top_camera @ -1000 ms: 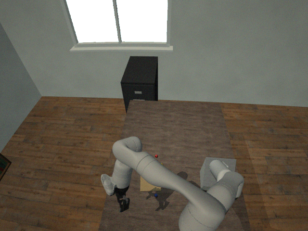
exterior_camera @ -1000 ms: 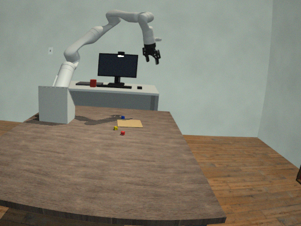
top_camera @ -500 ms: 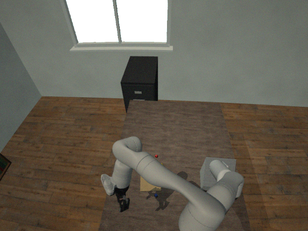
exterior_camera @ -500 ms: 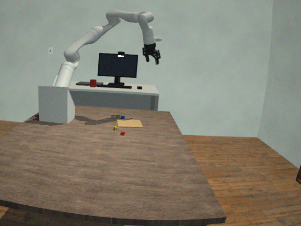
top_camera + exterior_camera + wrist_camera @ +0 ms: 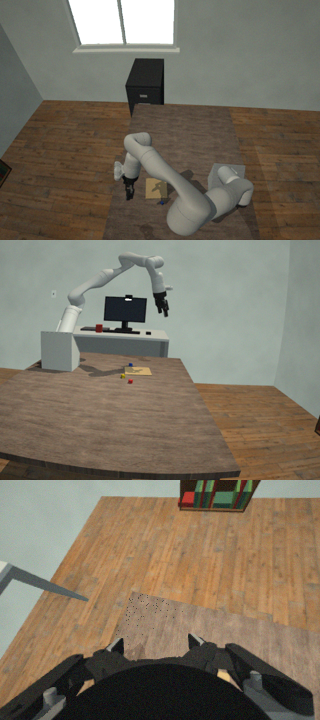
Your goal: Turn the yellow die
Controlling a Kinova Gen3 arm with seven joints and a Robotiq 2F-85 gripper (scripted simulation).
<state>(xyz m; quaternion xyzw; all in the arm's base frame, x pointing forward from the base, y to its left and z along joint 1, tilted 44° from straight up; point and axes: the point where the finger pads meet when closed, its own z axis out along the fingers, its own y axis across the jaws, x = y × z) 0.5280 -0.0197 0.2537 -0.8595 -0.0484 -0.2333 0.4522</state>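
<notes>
The yellow die lies 30 cm below my hand, 26 cm to the right of it and 21 cm behind it. From my hand the other things lie so: red die (33 cm to the right, 30 cm below, 17 cm behind); blue die (30 cm below, 17 cm behind, 4 cm to the right); tan mat (31 cm below, 14 cm to the right, 13 cm behind).
</notes>
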